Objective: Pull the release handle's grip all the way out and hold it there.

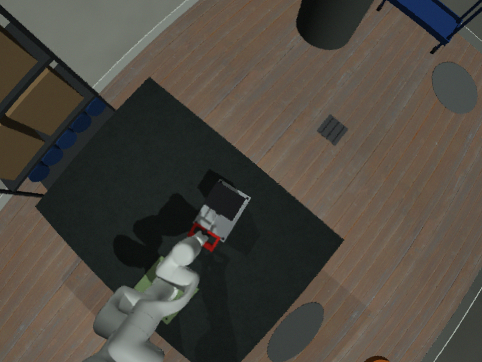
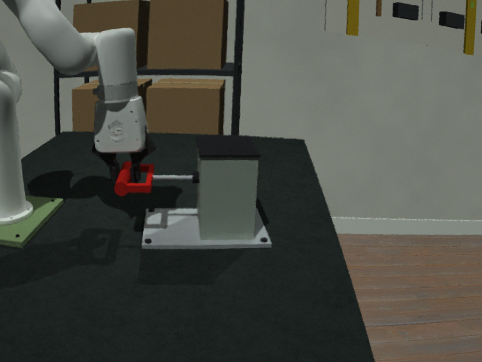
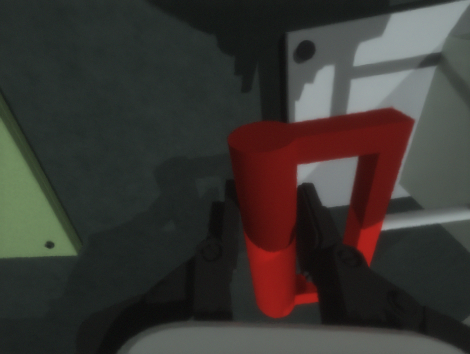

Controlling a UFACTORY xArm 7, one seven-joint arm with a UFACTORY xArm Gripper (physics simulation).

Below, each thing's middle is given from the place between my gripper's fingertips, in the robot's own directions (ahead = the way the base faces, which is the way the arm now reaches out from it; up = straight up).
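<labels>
With the light base plate (image 2: 164,228) as my reference, I find my hand 1 cm to the left of it, 15 cm short of it and 9 cm above it.
</labels>
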